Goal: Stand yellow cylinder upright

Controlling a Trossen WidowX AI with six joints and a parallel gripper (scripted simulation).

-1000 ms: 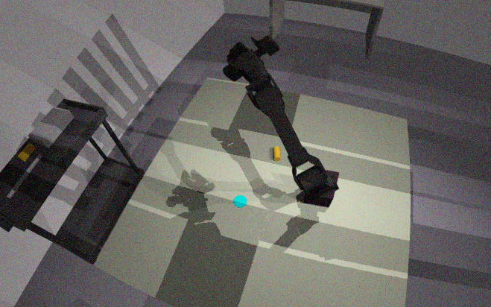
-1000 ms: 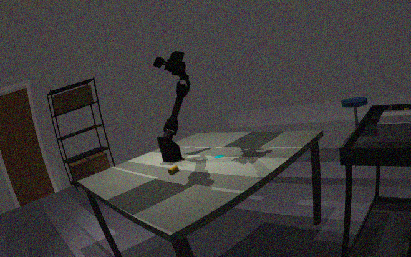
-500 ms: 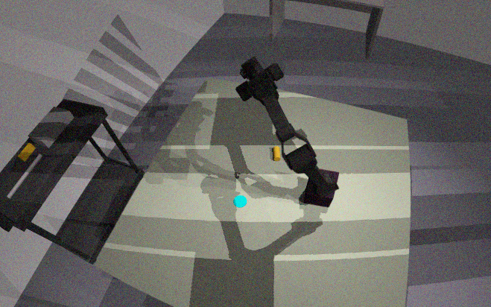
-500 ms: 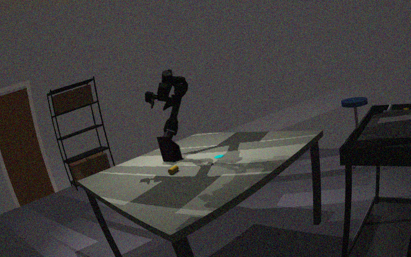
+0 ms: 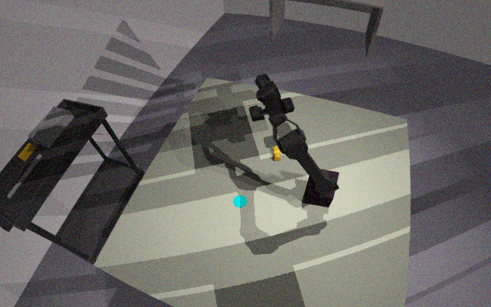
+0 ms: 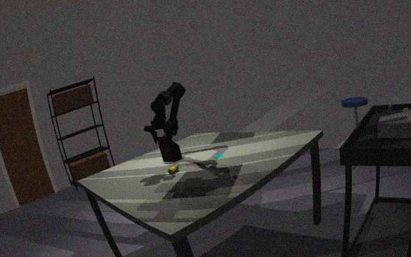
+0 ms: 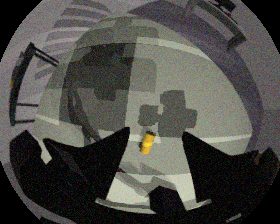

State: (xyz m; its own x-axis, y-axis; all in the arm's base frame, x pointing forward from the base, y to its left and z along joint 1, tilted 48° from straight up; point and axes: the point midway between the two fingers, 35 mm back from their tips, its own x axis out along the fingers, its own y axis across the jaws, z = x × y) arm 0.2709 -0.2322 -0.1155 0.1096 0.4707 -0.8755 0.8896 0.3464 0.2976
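Now: the yellow tall cylinder 180 mm below my gripper tip, 70 mm to the left of it and 40 mm behind it. The rest, counted from my gripper tip: cyan circle 350 mm to the left, 200 mm below, 70 mm ahead.
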